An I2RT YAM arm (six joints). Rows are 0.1 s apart.
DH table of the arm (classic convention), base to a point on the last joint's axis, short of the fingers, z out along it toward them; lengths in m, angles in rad. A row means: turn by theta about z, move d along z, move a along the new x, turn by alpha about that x. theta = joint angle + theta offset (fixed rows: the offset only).
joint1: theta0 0, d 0.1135, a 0.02, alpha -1.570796
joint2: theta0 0, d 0, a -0.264, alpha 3.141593
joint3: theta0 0.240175, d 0, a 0.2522, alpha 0
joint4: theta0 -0.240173, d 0, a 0.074, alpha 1.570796
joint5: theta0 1.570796, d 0, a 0, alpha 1.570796
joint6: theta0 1.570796, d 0.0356, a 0, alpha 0
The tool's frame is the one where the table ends.
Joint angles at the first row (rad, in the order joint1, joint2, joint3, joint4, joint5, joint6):
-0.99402 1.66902 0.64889 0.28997 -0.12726 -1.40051
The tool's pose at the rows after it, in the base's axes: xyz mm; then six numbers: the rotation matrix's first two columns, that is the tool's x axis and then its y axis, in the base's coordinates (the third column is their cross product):
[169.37, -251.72, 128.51, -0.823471, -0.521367, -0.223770, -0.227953, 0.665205, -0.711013]
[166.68, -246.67, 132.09, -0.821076, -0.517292, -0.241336, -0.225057, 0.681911, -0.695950]
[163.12, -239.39, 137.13, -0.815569, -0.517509, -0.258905, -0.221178, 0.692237, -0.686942]
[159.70, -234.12, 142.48, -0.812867, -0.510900, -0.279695, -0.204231, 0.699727, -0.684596]
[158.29, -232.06, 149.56, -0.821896, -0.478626, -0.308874, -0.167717, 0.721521, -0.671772]
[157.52, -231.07, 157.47, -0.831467, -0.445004, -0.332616, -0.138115, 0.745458, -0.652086]
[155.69, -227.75, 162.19, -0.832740, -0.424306, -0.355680, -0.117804, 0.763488, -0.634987]
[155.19, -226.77, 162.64, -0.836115, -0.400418, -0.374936, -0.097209, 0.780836, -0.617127]
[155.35, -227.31, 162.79, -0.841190, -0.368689, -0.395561, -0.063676, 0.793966, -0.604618]
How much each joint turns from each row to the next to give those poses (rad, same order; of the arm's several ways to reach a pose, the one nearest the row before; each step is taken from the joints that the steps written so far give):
-0.00154 -0.01994 -0.00462 -0.02445 -0.01841 0.00304
0.00002 -0.03216 -0.00917 -0.03833 -0.01382 0.01223
0.00150 -0.04596 -0.01839 -0.03379 -0.01534 0.01076
-0.00149 -0.04147 -0.01534 -0.01999 -0.01225 0.01838
-0.00005 -0.03221 0.00606 -0.03825 0.00142 0.04439
0.00001 -0.02764 0.01839 -0.05671 0.00309 0.03990
0.00001 -0.02766 0.00157 -0.03698 -0.00762 0.02920
0.00002 -0.00466 0.00153 -0.01537 -0.00310 0.02913
0.00001 0.00154 0.00153 0.00151 0.00463 0.03830

